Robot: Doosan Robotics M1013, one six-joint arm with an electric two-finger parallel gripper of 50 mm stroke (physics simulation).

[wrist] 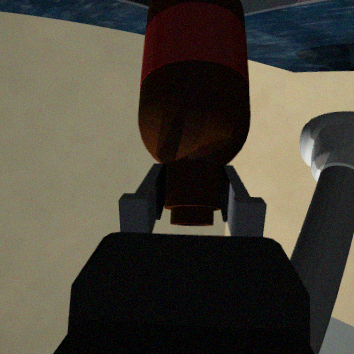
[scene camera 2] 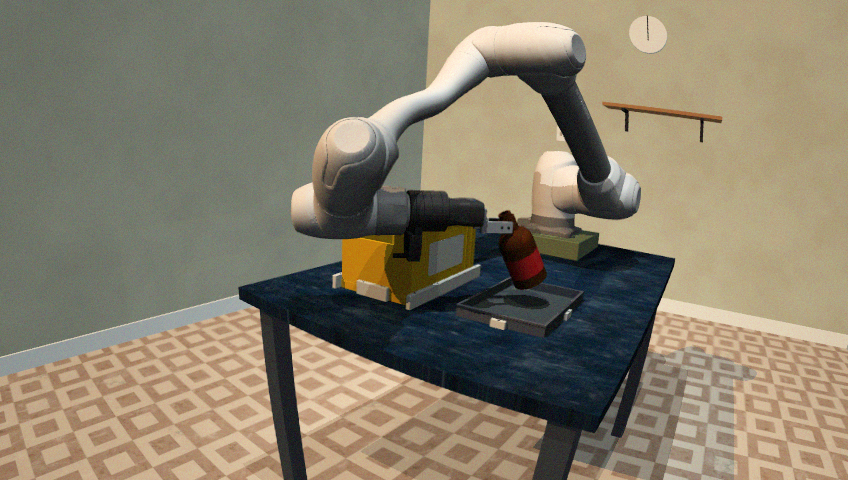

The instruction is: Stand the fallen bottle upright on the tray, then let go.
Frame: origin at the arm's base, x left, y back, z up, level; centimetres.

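Seen in the pictures: gripper, between the fingertips: point(wrist: 192, 180) point(scene camera 2: 508, 225); arm's base, origin of its link: point(scene camera 2: 552, 231).
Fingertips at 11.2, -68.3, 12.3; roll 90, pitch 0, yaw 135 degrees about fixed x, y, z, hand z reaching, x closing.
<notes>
Pixels of each thing's top centre, then the offset from my fingertips to it, as dx, dy, dz. "pt": a spot on its surface instead. Level surfaces: height alone.
- brown bottle with a red label, centre of its top: point(wrist: 191, 210) point(scene camera 2: 521, 210) +1.8, +1.8, +3.0
- grey tray, a spot on its surface: point(scene camera 2: 505, 322) pt +5.3, -9.4, -16.1
- yellow crate, centre of its top: point(scene camera 2: 413, 207) -24.7, +3.6, +0.1
- dark blue table, height of its surface: dz -17.4
A brown bottle with a red label point(scene camera 2: 526, 263) point(wrist: 195, 42) hangs in the air, tilted, its neck at the upper left and its base at the lower right in the scene view. My gripper point(scene camera 2: 507, 226) point(wrist: 192, 180) is level and shut on the bottle's neck, one finger on each side of it in the wrist view. The grey tray point(scene camera 2: 505, 322) lies on the table under the bottle, with the bottle's shadow on its floor. The bottle's base is a little above the tray, near its rear part; the exact gap is hard to tell.
A yellow crate point(scene camera 2: 368, 264) stands left of the tray, below the wrist, with pale strips point(scene camera 2: 443, 287) along its foot. The arm's base stands on a green block point(scene camera 2: 571, 245) at the rear of the dark blue table point(scene camera 2: 476, 362). Small pale blocks point(scene camera 2: 498, 324) sit against the tray's sides.
</notes>
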